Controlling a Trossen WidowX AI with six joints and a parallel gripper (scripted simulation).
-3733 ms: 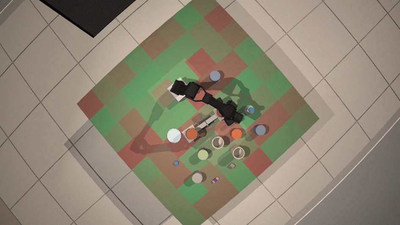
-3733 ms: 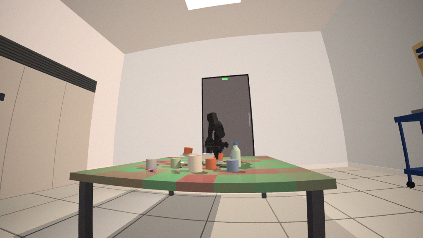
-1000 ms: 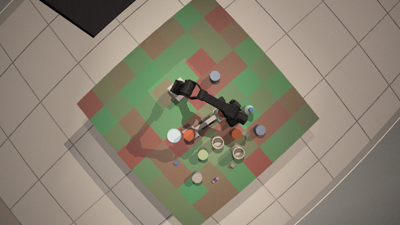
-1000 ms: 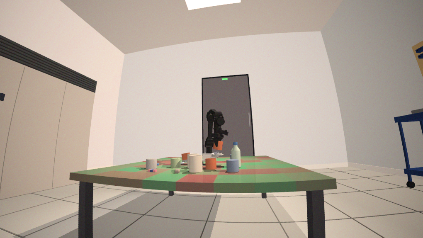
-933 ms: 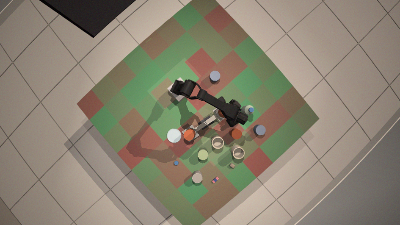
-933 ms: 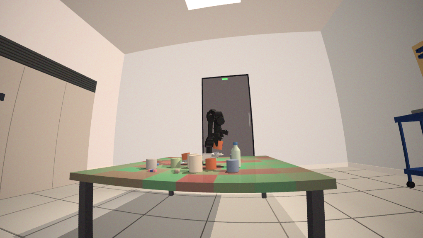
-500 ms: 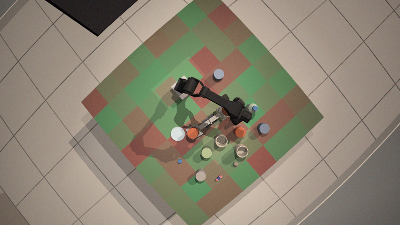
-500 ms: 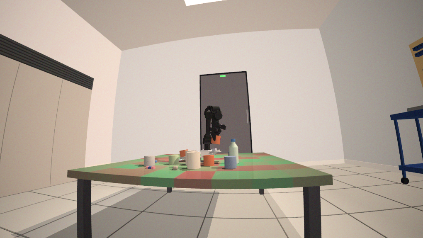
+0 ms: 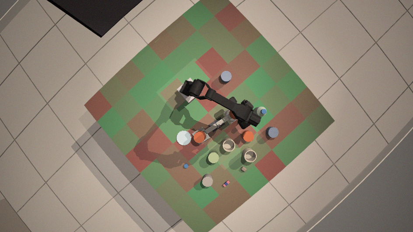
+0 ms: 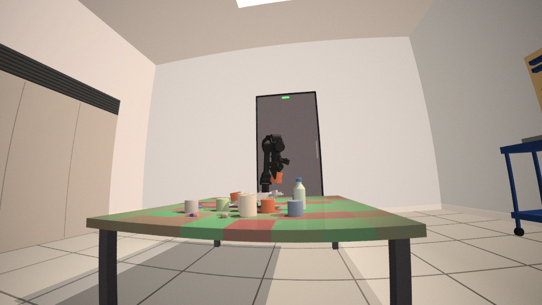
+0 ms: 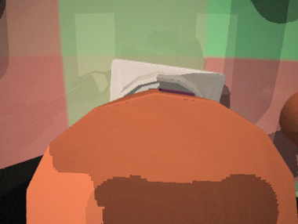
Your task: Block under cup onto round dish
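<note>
Now: gripper tip 11 cm past the round white dish, 36 cm to the left of it and 17 cm above it. Round my gripper tip: grey balance 2 cm behind, 13 cm to the right, 13 cm below; then small balance 2 cm behind, 13 cm to the right, 15 cm below; then white bottle 11 cm ahead, 13 cm to the left, 6 cm below.
</note>
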